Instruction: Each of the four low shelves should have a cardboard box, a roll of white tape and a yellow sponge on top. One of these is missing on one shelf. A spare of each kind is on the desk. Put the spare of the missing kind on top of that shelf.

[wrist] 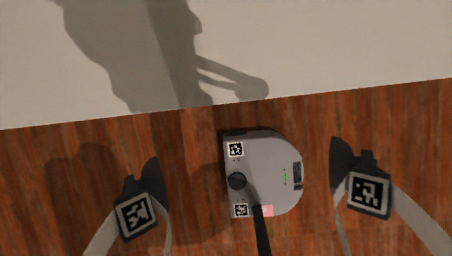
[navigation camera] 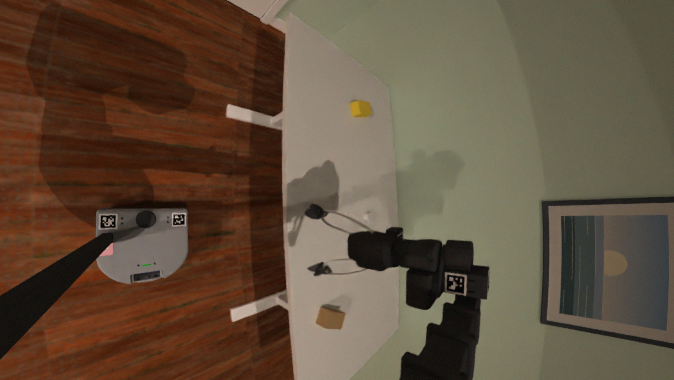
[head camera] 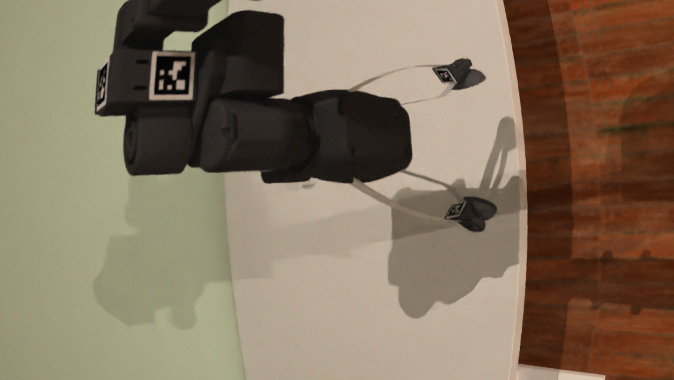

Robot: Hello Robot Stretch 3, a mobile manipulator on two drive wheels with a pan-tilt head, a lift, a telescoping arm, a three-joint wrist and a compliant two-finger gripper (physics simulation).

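Where they show: gripper, between the fingertips: (wrist: 244,165) (navigation camera: 309,239) (head camera: 484,143); robot's base, origin of its link: (wrist: 237,166) (navigation camera: 146,218).
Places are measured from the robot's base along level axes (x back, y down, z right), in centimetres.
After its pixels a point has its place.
My gripper (head camera: 474,144) @(x 2.3, y -86.6, z 32.0 cm) (navigation camera: 316,240) @(x 2.3, y -86.6, z 32.0 cm) (wrist: 244,165) @(x 2.3, y -86.6, z 32.0 cm) is open with nothing between its fingers. It hangs above the white desk (head camera: 325,320) @(x -27.1, y -72.0, z 76.0 cm) (navigation camera: 320,140) @(x -29.6, y -72.0, z 50.0 cm) (wrist: 350,45) @(x 17.2, y -72.0, z 41.6 cm), with its fingers pointing toward the desk's front edge. In the navigation view the white tape roll (navigation camera: 366,216) @(x -0.6, y -73.7, z 75.9 cm) is small and stands near the desk's wall side, close beside the gripper's palm. The yellow sponge (navigation camera: 360,108) @(x -48.2, y -76.5, z 70.1 cm) lies farther up in that view, also near the wall side. The cardboard box (navigation camera: 330,317) @(x 33.0, y -77.0, z 48.4 cm) sits below the fingers in that view, apart from them. The four low shelves cannot be made out.
The robot's grey base (navigation camera: 145,247) @(x 11.5, y -16.0, z -0.3 cm) (wrist: 270,172) @(x 13.2, y -16.0, z 2.4 cm) stands on the wooden floor (navigation camera: 210,190) @(x -14.9, y 0.0, z 31.0 cm) (wrist: 190,150) @(x -21.3, y 0.0, z 9.7 cm) in front of the desk. White desk legs (navigation camera: 250,115) (navigation camera: 257,306) reach out over the floor. A green wall (head camera: 115,210) @(x -6.7, y -101.5, z 114.7 cm) (navigation camera: 475,125) @(x -43.8, y -117.6, z 113.1 cm) with a framed picture (navigation camera: 607,270) @(x 23.3, y -163.5, z 113.8 cm) runs behind the desk.
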